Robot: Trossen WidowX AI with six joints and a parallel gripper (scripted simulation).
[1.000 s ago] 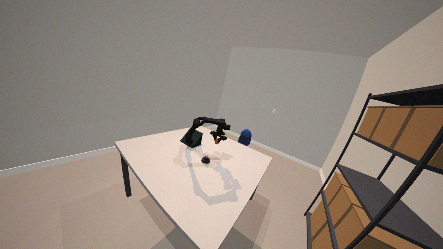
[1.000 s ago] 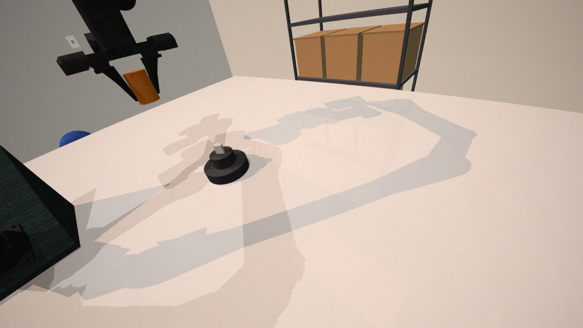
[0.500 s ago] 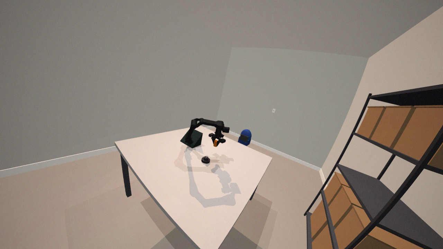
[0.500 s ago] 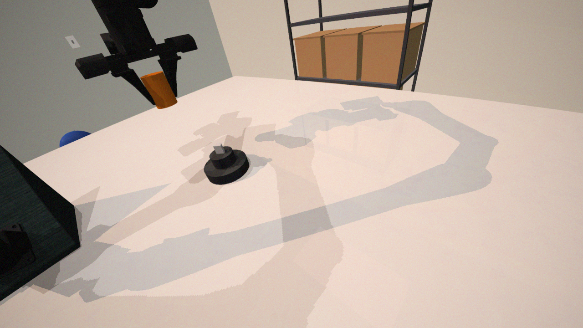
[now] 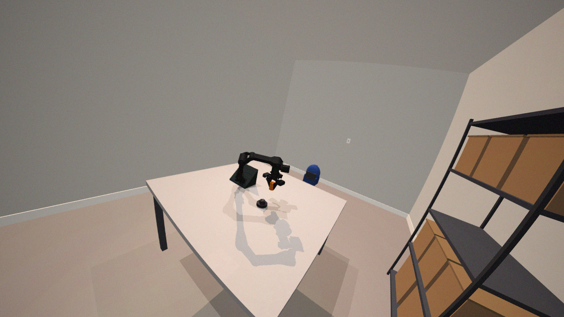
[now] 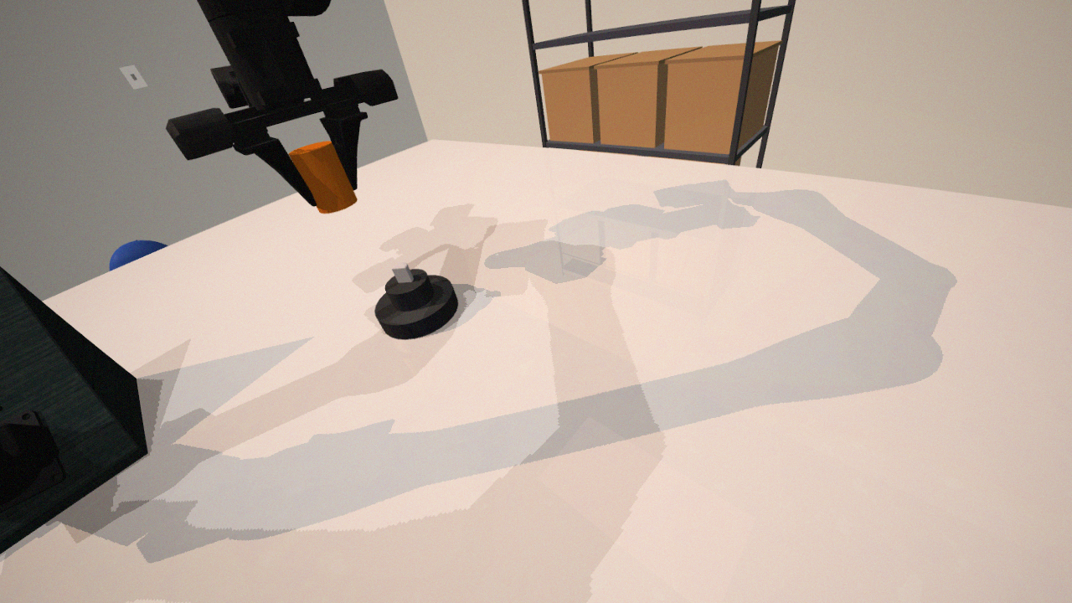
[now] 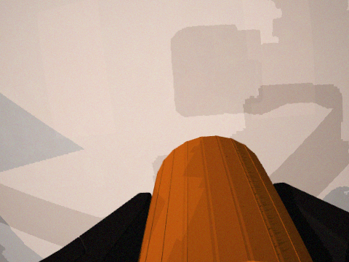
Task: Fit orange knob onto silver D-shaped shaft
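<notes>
The round black pedestal is 10 mm ahead of my gripper tip, 90 mm to the right of it and 90 mm below it. Round my gripper tip: orange knob (30 mm above).
</notes>
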